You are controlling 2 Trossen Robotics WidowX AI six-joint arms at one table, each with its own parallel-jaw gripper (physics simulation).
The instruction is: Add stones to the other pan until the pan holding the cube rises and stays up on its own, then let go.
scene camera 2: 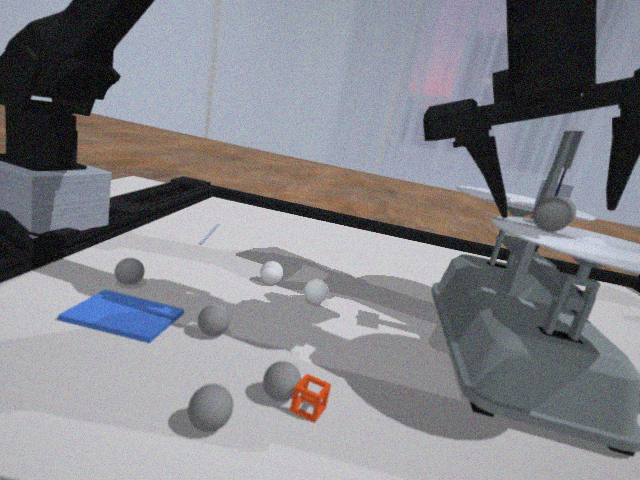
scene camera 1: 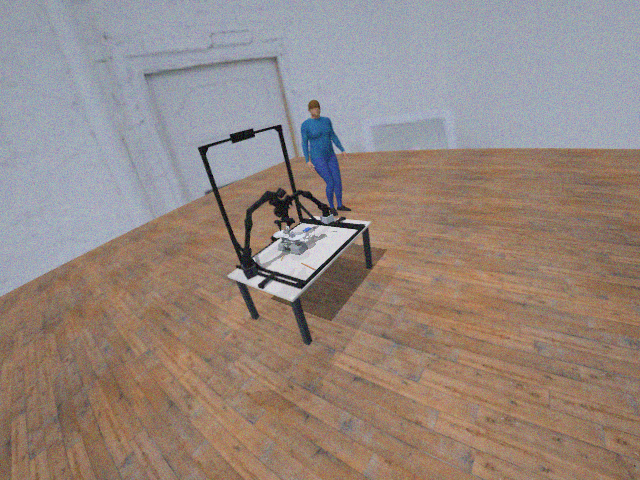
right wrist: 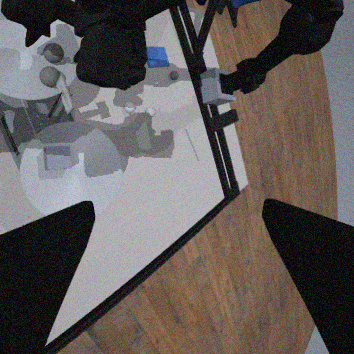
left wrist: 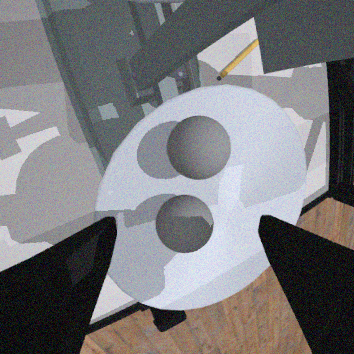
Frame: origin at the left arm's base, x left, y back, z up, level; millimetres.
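Seen in the pictures: left gripper, between the fingertips: (scene camera 2: 555,213) (scene camera 1: 284,230) (right wrist: 52,51) (left wrist: 188,224); right gripper, between the fingertips: (scene camera 1: 289,210) (right wrist: 179,208); left arm's base, origin of its link: (scene camera 2: 41,163) (scene camera 1: 326,215) (right wrist: 225,84); right arm's base, origin of its link: (scene camera 1: 248,266).
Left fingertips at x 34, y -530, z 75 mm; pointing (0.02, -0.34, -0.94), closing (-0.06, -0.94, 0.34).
Offsets run from my left fingertips to a thing's top centre. "spot": to the spot under its first point.
My left gripper (scene camera 2: 558,211) (left wrist: 188,224) is open over the near white pan {dx -11, dy -31, dz -15 mm} (scene camera 2: 599,245) (left wrist: 272,150), its fingertips to either side of a grey stone {dx +1, dy +2, dz +13 mm} (left wrist: 184,223). That stone rests on the pan beside a larger grey stone {dx +36, dy -6, dz +13 mm} (left wrist: 199,147). Both stones also show in the right wrist view, one (right wrist: 53,52) behind the other (right wrist: 49,76). The other pan {spot: dx +211, dy -3, dz -11 mm} (right wrist: 70,197) bears the grey cube {dx +151, dy -14, dz +19 mm} (right wrist: 57,157). My right gripper (right wrist: 179,208) is open and empty, beyond that pan. I cannot tell which pan stands higher. Loose grey stones {dx -65, dy +368, dz -135 mm} (scene camera 2: 129,271) {dx -96, dy +245, dz -135 mm} (scene camera 2: 214,319) {dx -139, dy +155, dz -135 mm} (scene camera 2: 281,380) {dx -193, dy +180, dz -135 mm} (scene camera 2: 210,407) lie on the table.
The balance's grey-green base {spot: dx -50, dy -5, dz -111 mm} (scene camera 2: 522,361) stands under the pans. Pale small balls {dx +50, dy +263, dz -135 mm} (scene camera 2: 271,272) {dx +39, dy +199, dz -135 mm} (scene camera 2: 316,291), a blue flat tray {dx -119, dy +319, dz -158 mm} (scene camera 2: 121,320) and an orange open-frame cube {dx -139, dy +131, dz -143 mm} (scene camera 2: 313,418) lie on the table. A yellow pencil {dx +122, dy -151, dz -156 mm} (left wrist: 240,59) lies beyond the balance. A person (scene camera 1: 318,139) stands behind the table.
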